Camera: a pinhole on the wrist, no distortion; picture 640 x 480 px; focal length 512.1 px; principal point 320.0 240.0 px. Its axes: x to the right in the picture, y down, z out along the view. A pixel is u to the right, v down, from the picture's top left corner.
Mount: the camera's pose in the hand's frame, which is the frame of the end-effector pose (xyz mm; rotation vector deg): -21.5 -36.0 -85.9 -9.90 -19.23 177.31
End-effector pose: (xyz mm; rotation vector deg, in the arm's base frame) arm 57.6 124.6 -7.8 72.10 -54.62 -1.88
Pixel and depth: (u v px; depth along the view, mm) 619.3 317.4 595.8
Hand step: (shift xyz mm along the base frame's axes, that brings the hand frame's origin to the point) -435.1 -206.8 -451.8
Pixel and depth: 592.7 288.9 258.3
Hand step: -157.3 -58.2 -200.3
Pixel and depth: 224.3 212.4 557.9
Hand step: -221.4 -427.4 -96.5
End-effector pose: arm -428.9 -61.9 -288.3 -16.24 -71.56 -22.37
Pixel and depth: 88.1 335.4 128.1
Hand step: -67.0 -66.1 31.8
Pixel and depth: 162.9 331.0 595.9
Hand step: -515.6 -54.0 231.3
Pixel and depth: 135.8 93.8 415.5
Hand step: -293.3 126.0 183.9
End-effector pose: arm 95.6 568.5 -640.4 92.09 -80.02 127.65
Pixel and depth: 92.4 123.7 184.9
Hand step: 82.0 -71.6 59.4
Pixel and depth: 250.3 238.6 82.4
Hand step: 33.2 43.2 17.9
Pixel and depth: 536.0 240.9 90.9
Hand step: 58.3 63.0 -20.9
